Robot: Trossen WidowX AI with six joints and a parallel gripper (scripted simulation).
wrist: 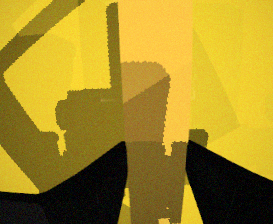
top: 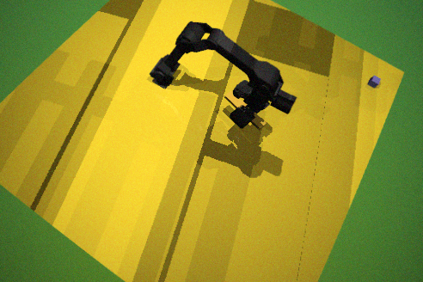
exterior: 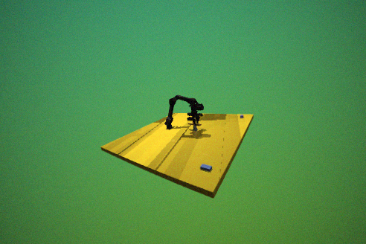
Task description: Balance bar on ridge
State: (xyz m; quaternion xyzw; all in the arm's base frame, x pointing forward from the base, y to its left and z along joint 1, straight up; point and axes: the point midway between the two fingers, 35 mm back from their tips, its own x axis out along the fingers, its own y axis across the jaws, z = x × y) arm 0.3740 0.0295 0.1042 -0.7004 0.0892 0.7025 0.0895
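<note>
My gripper tip is 3 cm past the flat tan bar and 1 cm to the right of it. Round my gripper tip: blue flat block: 53 cm to the right, 37 cm ahead, 6 cm below; purple cube: 47 cm to the left, 37 cm ahead, 5 cm below.
</note>
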